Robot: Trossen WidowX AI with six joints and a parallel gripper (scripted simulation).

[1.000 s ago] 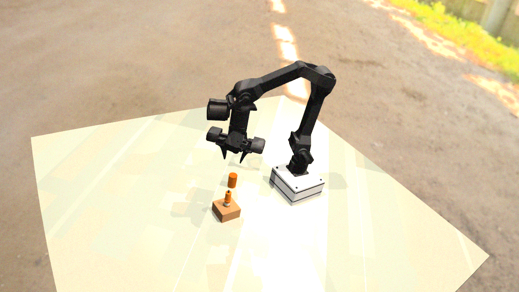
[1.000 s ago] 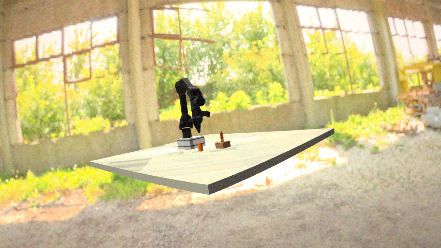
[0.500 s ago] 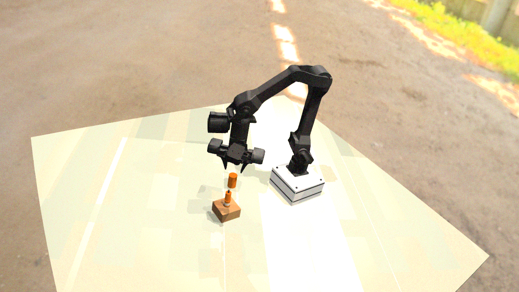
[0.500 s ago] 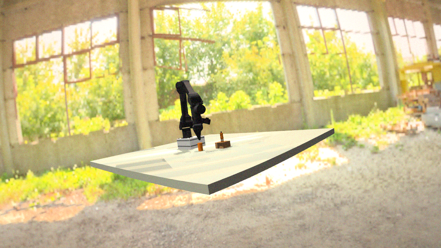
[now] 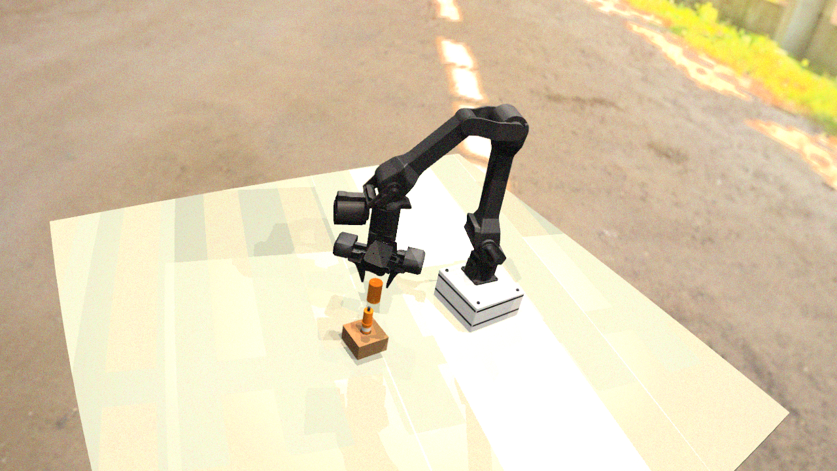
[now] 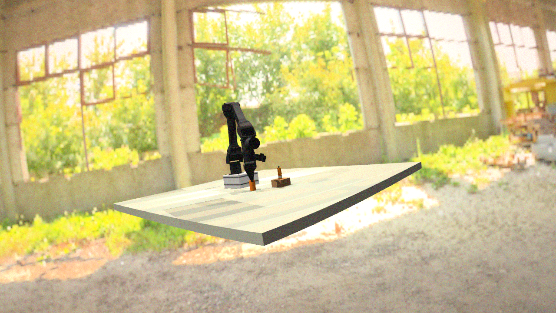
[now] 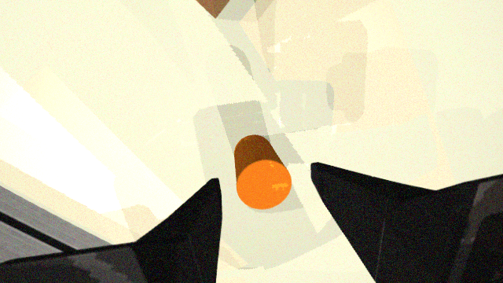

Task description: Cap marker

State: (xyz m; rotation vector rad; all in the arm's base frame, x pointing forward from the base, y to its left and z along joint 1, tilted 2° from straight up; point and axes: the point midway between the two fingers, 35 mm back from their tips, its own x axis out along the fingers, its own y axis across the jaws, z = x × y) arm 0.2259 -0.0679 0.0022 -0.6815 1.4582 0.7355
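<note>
Right now the orange cap is 20 mm below my gripper tip. Also, from my gripper tip: marker band: 80 mm ahead, 120 mm to the left.
</note>
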